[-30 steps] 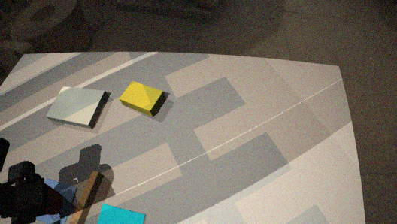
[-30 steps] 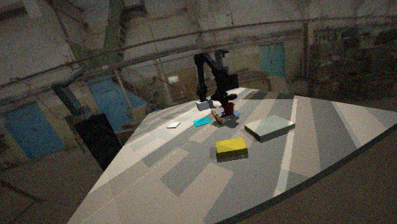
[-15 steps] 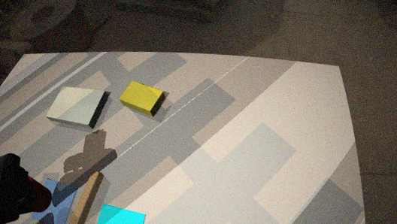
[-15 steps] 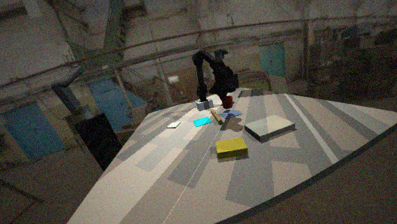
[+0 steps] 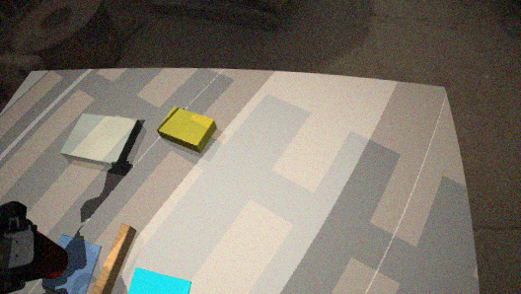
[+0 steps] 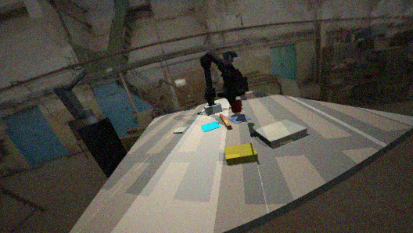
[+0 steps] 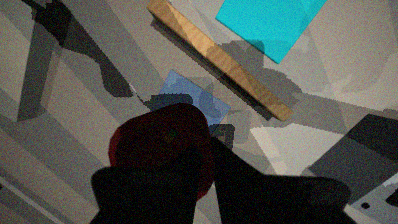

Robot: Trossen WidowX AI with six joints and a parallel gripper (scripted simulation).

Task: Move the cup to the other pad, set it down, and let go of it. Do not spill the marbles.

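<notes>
My gripper tip is now 170 mm to the left of the cyan pad, 100 mm above it and 30 mm past it. Also, from my gripper tip: wooden bar (90 mm below, 80 mm to the right); then cup (30 mm ahead, 10 mm to the left); then blue pad (100 mm below, 30 mm ahead, 20 mm to the left).
</notes>
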